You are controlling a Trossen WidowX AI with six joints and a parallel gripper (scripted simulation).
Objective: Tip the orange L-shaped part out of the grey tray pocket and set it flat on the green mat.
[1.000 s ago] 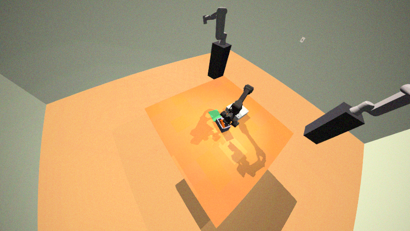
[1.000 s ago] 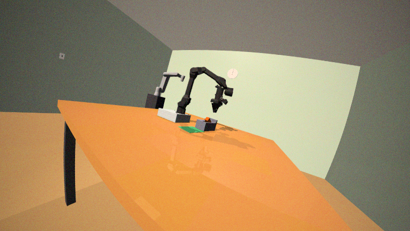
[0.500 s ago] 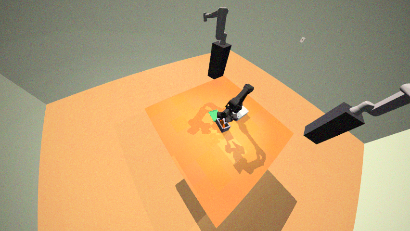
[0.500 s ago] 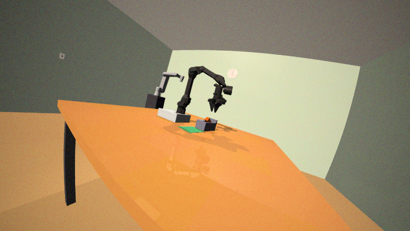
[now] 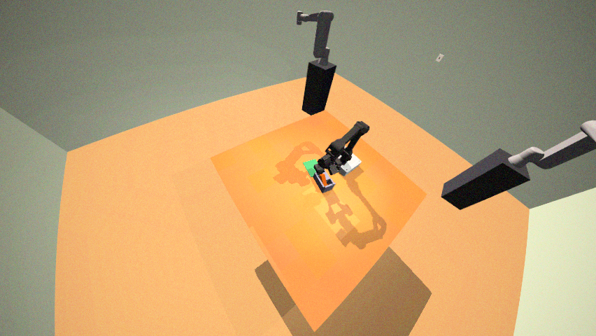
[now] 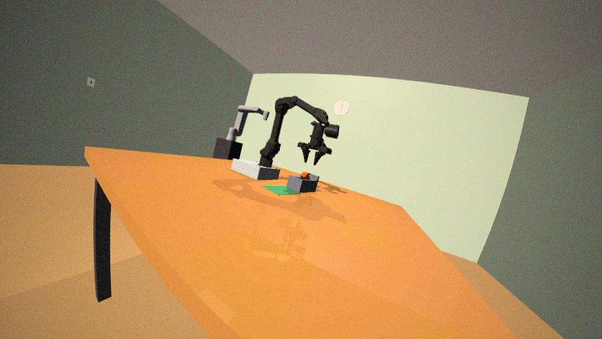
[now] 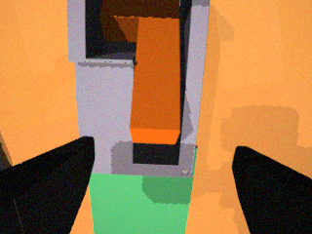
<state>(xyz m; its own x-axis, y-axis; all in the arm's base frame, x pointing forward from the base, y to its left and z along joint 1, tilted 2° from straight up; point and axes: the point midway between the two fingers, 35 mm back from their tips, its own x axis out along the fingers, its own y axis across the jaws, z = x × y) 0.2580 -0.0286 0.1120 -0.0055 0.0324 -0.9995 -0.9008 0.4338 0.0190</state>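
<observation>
Now: gripper tip 100 mm above the orange L-shaped part and 40 mm to the right of it. Round my gripper tip: green mat (160 mm below, 130 mm to the right, 80 mm behind).
</observation>
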